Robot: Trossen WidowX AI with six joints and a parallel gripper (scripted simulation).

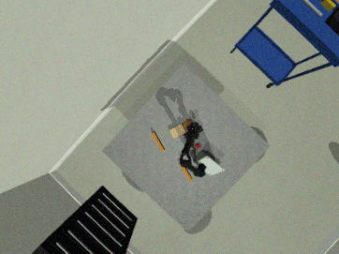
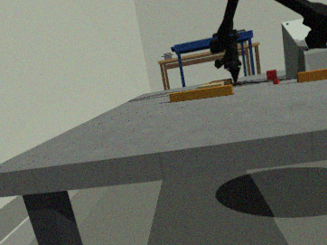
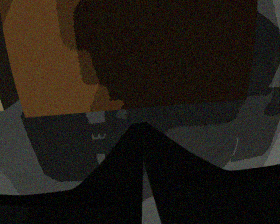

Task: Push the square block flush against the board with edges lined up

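Right now my gripper tip is 7 cm short of the square tan block, 2 cm to the left of it and 1 cm below it. Round my gripper tip: small red cube 15 cm behind, 6 cm to the left, 1 cm above.
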